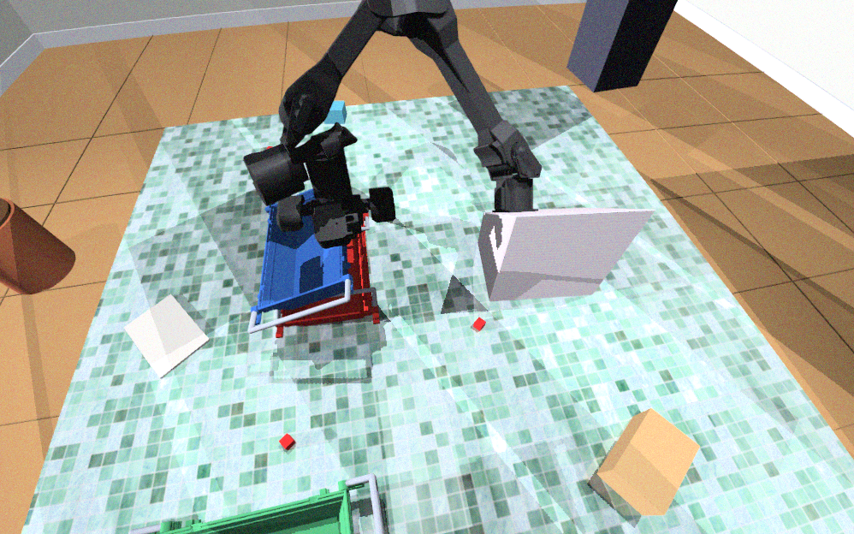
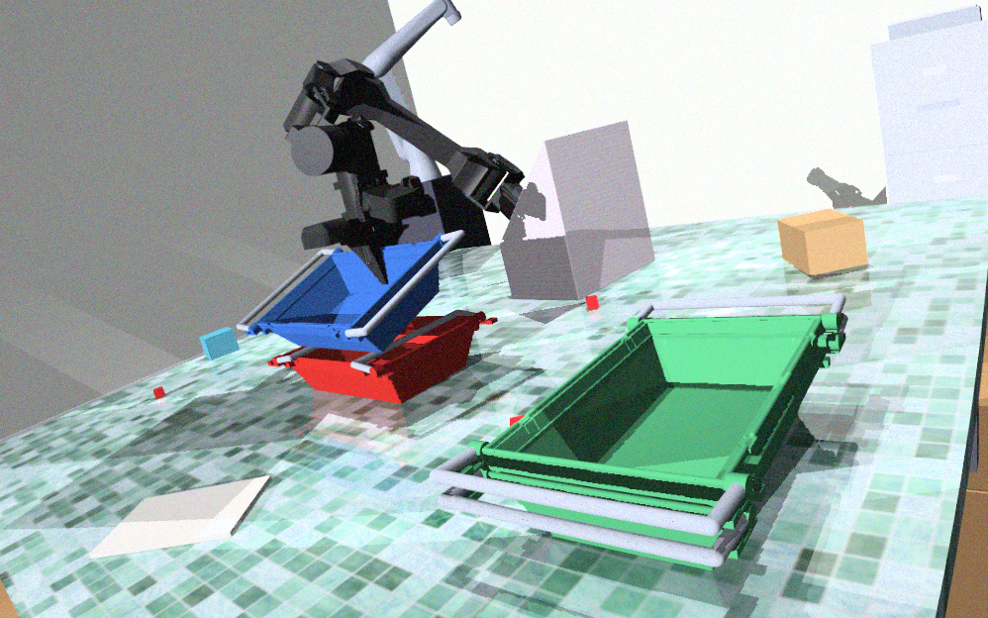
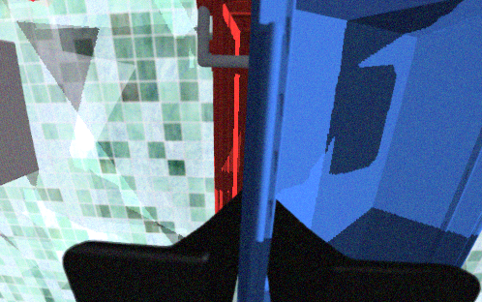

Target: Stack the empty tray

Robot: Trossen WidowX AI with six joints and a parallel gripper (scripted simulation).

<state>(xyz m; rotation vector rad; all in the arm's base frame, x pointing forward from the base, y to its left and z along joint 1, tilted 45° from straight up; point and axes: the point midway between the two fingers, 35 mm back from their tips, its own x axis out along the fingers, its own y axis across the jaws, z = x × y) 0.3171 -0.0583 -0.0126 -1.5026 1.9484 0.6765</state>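
Now: gripper tip 70 mm short of the blue tray, 10 mm to the left of it and 10 mm below it. From my gripper tip the other things lie so: tan box: 480 mm to the left, 360 mm behind, 90 mm below; then flat white plate: 370 mm ahead, 120 mm below, 30 mm to the left; then cyan cube: 580 mm to the right, 100 mm below, 50 mm behind.
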